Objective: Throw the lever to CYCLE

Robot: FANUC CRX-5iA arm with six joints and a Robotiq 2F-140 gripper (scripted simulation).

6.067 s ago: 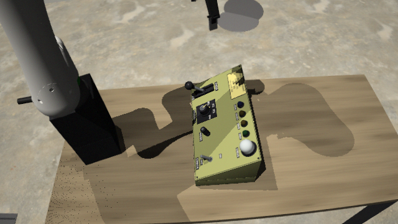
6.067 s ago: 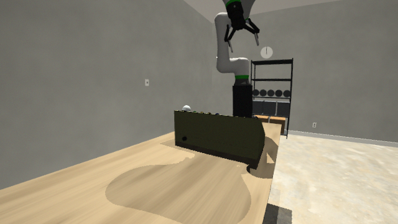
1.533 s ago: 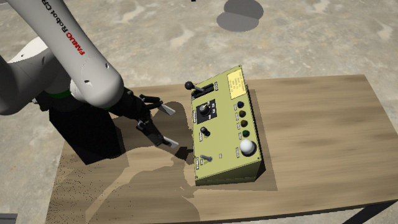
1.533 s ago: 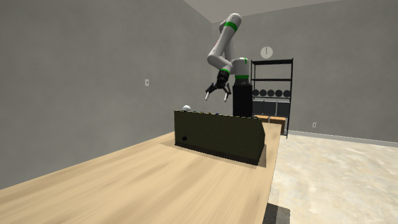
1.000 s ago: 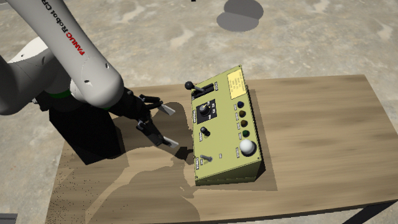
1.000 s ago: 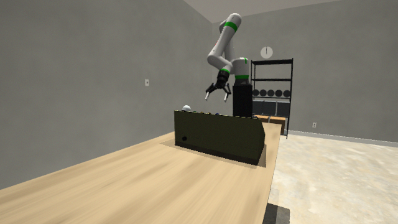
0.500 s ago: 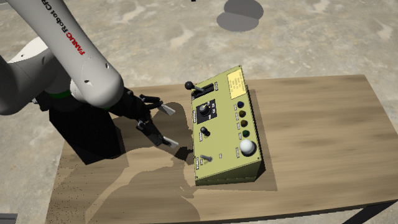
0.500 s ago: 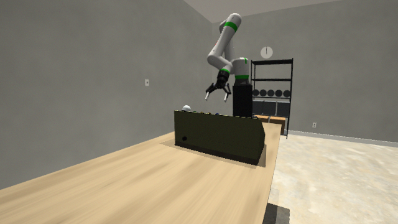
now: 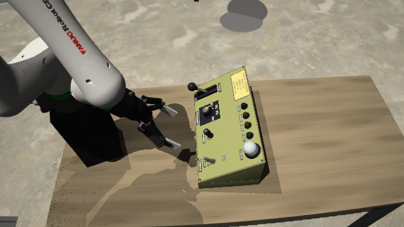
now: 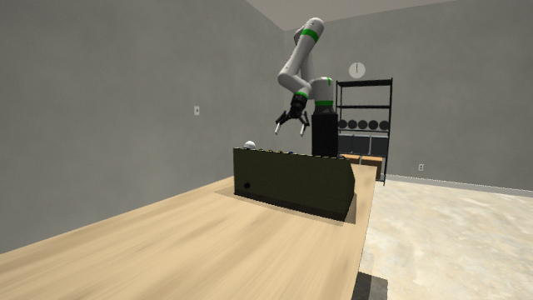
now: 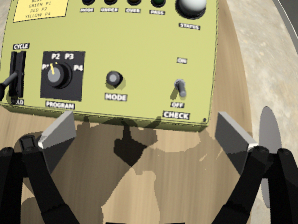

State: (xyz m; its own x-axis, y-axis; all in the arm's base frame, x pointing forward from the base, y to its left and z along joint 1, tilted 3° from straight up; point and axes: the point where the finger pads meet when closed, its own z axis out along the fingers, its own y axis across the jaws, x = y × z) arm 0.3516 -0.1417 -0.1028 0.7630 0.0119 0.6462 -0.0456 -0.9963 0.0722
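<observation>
Now: hand 14 cm short of the lever, 29 cm to the right of it and 13 cm above it. Also, from my hand: olive console: 17 cm ahead, 10 cm to the left, 16 cm below; then toggle switch: 11 cm ahead, 7 cm to the right, 14 cm below; then rotary selector: 16 cm ahead, 17 cm to the left, 13 cm below.
</observation>
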